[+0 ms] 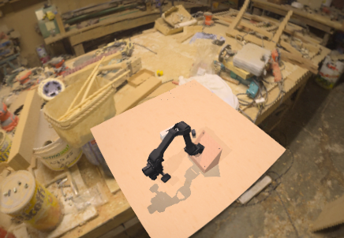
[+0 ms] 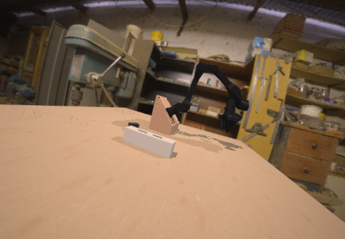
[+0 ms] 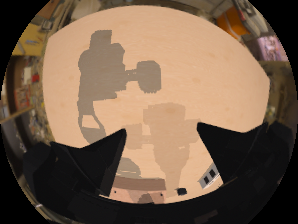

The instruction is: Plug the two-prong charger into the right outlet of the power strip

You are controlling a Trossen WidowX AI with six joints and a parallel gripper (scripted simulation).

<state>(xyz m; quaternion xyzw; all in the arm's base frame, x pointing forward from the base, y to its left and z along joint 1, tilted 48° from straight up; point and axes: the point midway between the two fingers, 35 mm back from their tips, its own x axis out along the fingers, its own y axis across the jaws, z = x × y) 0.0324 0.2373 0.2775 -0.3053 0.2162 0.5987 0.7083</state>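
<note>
Now: gripper tip 180 mm short of the two-prong charger, 510 mm to the left of it and 80 mm above it.
</note>
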